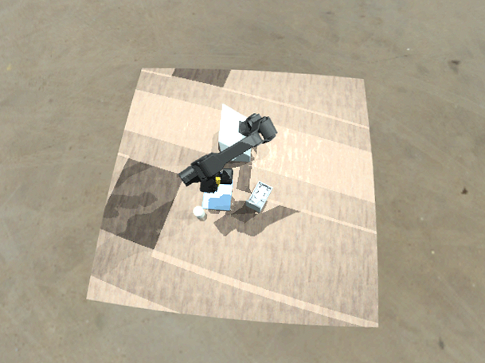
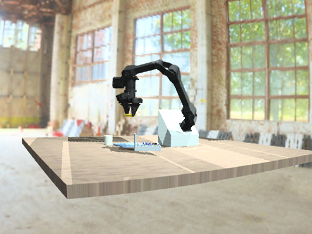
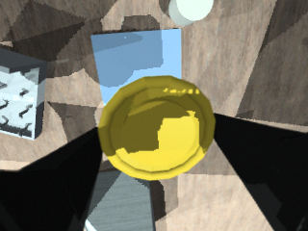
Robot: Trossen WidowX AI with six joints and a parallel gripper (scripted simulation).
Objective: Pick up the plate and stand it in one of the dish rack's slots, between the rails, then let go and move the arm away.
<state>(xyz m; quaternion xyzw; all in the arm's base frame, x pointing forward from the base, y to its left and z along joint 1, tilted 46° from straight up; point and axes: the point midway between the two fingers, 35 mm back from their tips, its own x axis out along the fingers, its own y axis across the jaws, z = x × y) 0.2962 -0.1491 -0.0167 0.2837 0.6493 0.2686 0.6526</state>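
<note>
The dish rack lies 20 cm to the left of my gripper tip and 14 cm below it. Round my gripper tip: yellow plate (1 cm above); then mat (16 cm below, 1 cm to the left); then white cup (14 cm below, 10 cm ahead, 7 cm to the right).
</note>
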